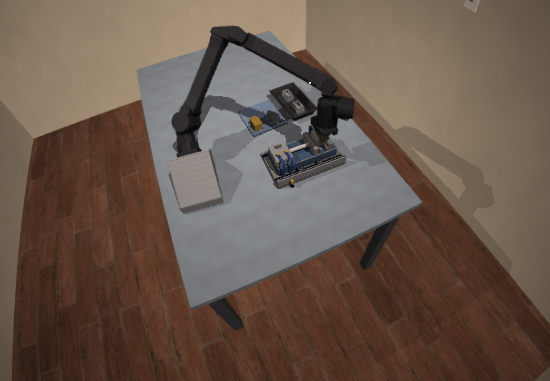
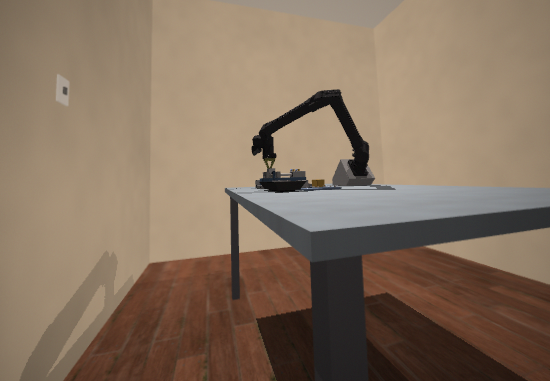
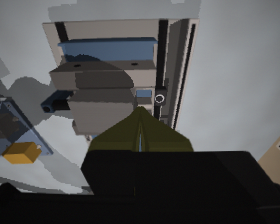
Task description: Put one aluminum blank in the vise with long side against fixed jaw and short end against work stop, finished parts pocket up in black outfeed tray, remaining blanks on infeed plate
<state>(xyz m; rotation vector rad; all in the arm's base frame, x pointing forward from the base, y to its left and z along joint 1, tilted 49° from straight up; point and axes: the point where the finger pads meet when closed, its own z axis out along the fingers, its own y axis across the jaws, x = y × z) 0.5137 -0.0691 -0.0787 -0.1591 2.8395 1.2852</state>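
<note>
The blue vise base is 7 cm below my hand, 7 cm behind it and 3 cm to the left of it. From my hand the other things lie so: yellow brass blank (27 cm to the left, 21 cm behind, 9 cm below).
</note>
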